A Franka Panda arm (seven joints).
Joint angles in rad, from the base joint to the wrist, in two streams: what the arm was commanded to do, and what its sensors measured. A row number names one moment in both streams.
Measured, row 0:
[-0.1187 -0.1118 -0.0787 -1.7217 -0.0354 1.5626 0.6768]
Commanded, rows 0 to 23:
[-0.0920 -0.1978 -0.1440 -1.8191 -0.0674 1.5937 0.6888]
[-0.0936 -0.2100 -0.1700 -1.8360 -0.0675 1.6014 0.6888]
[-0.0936 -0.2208 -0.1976 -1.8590 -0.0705 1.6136 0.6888]
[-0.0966 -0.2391 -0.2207 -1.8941 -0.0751 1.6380 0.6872]
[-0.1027 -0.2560 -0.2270 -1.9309 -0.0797 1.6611 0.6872]
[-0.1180 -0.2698 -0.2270 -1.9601 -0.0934 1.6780 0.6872]
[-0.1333 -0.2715 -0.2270 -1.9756 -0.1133 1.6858 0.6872]
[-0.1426 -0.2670 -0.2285 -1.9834 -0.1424 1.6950 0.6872]
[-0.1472 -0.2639 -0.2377 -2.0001 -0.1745 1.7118 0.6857]
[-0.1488 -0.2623 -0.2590 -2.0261 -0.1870 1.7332 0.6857]
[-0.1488 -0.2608 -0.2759 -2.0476 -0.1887 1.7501 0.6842]
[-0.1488 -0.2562 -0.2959 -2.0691 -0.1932 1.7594 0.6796]
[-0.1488 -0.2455 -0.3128 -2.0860 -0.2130 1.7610 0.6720]
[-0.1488 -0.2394 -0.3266 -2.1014 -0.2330 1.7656 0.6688]
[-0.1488 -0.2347 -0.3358 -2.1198 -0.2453 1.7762 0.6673]
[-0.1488 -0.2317 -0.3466 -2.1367 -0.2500 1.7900 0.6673]
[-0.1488 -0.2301 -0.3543 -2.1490 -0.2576 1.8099 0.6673]
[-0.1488 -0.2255 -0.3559 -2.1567 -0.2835 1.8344 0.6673]
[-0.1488 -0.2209 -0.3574 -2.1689 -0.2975 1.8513 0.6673]
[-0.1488 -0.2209 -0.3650 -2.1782 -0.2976 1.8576 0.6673]
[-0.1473 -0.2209 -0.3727 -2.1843 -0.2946 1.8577 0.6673]
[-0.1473 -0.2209 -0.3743 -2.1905 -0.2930 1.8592 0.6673]
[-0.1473 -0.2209 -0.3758 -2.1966 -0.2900 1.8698 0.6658]
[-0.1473 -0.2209 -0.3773 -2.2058 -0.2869 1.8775 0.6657]
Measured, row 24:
[-0.1500 -0.2107 -0.3703 -2.1754 -0.2754 1.8408 0.6683]
